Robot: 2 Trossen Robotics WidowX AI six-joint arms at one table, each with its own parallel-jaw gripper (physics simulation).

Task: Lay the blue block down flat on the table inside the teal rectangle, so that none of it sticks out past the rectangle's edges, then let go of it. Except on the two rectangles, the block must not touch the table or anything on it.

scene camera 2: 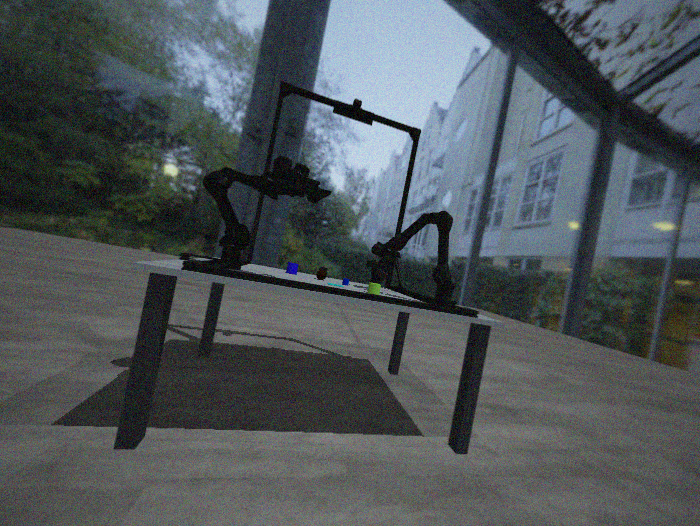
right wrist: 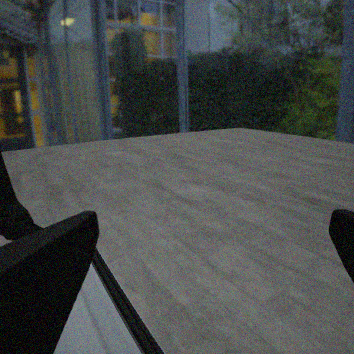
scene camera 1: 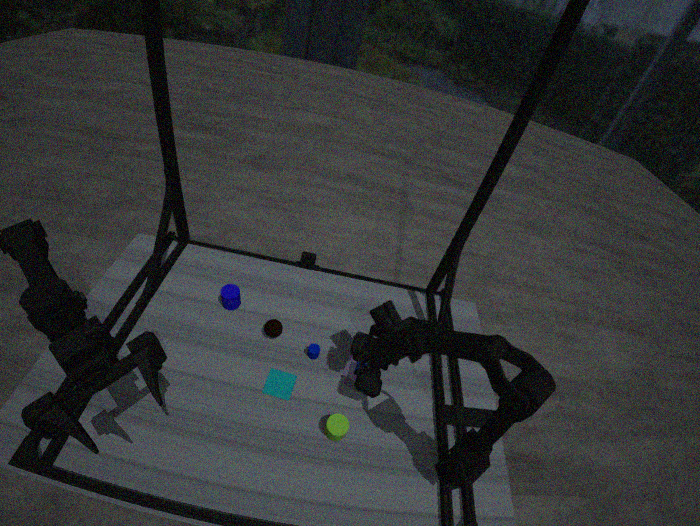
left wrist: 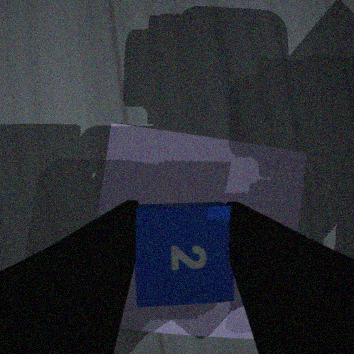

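Where they show: left gripper, fingertip midpoint: (scene camera 1: 356, 368) (left wrist: 181, 212); right gripper, fingertip midpoint: (scene camera 2: 325, 188) (right wrist: 214, 222) (scene camera 1: 129, 427); left arm's base, origin of the base link: (scene camera 2: 442, 302) (scene camera 1: 453, 473); right arm's base, origin of the base link: (scene camera 2: 229, 263).
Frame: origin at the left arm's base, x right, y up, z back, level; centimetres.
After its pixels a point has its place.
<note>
The blue block (left wrist: 155, 230) @[y 0.0, x 29.6, z -17.1 cm] (scene camera 1: 360, 367), marked with a 2, is between the fingers of my left gripper (left wrist: 181, 212) @[y -0.9, x 30.6, z -17.1 cm] (scene camera 2: 381, 272), which is shut on it. The block is at or very close above the lilac rectangle (left wrist: 170, 142) @[y -1.8, x 31.4, z -19.6 cm] (scene camera 1: 349, 369) @[y -1.8, x 30.8, z -18.9 cm]; any gap cannot be told. The teal rectangle (scene camera 1: 280, 384) @[y -1.8, x 28.2, z -37.4 cm] (scene camera 2: 335, 284) @[y -1.6, x 27.9, z -37.9 cm] lies to the left of the left gripper in scene camera 1, with no object on it. My right gripper (scene camera 1: 131, 432) @[y 32.5, x 8.4, z -59.0 cm] (right wrist: 214, 222) @[y 32.5, x 8.4, z -59.0 cm] is open and empty, high above the table's left side in scene camera 1.
In scene camera 1, a small blue object (scene camera 1: 313, 351) @[y 1.2, x 35.4, z -28.4 cm] stands between the two rectangles, towards the back. A lime cylinder (scene camera 1: 337, 425) @[y 2.5, x 15.1, z -25.7 cm] (scene camera 2: 374, 288) @[y 0.6, x 13.2, z -27.0 cm] stands in front. A dark brown round object (scene camera 1: 272, 328) @[y 2.7, x 42.2, z -38.8 cm] and a blue cylinder (scene camera 1: 230, 296) @[y 3.5, x 52.7, z -50.1 cm] stand farther back left. Black frame posts (scene camera 1: 441, 361) @[y 0.7, x 29.0, z 7.5 cm] rise at the sides.
</note>
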